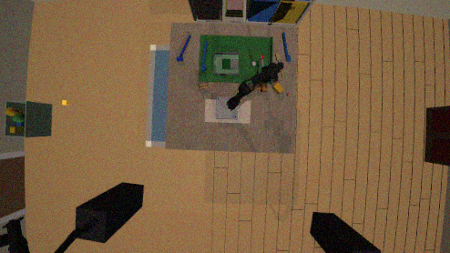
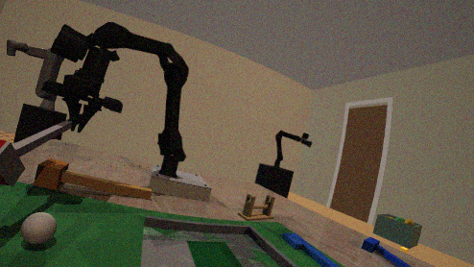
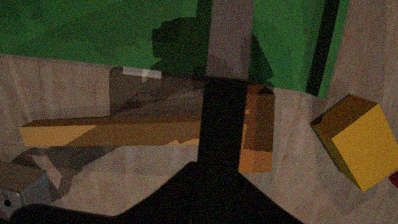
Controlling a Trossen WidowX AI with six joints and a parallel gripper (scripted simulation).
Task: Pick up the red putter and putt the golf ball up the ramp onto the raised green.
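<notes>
Now: the red putter 12 cm ahead of my gripper tip and 2 cm to the left of it. Also, from my gripper tip: small wooden stand 6 cm behind, 55 cm to the left, 11 cm below; white golf ball 21 cm ahead, 8 cm to the left, 12 cm below; yellow block 18 cm to the right, 12 cm below.
</notes>
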